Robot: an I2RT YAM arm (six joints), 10 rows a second.
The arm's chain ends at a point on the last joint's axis. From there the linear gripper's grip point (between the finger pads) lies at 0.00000 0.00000 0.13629 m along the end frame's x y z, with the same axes.
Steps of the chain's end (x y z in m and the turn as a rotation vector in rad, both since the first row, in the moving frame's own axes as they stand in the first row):
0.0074 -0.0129 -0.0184 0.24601 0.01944 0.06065
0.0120 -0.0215 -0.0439 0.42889 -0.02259 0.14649
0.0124 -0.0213 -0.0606 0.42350 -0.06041 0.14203
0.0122 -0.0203 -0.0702 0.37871 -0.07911 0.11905
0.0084 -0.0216 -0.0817 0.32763 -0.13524 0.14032
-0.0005 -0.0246 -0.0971 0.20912 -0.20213 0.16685
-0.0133 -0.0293 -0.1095 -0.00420 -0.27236 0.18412
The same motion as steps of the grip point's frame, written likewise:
0.0110 -0.0460 -0.0225 0.24601 0.01944 0.06065
0.0132 -0.0782 -0.0563 0.42889 -0.02259 0.14649
0.0085 -0.0777 -0.0729 0.42350 -0.06041 0.14203
0.0047 -0.0711 -0.0803 0.37871 -0.07911 0.11905
-0.0065 -0.0665 -0.0902 0.32763 -0.13524 0.14032
-0.0252 -0.0548 -0.1028 0.20912 -0.20213 0.16685
-0.0498 -0.0321 -0.1145 -0.00420 -0.27236 0.18412

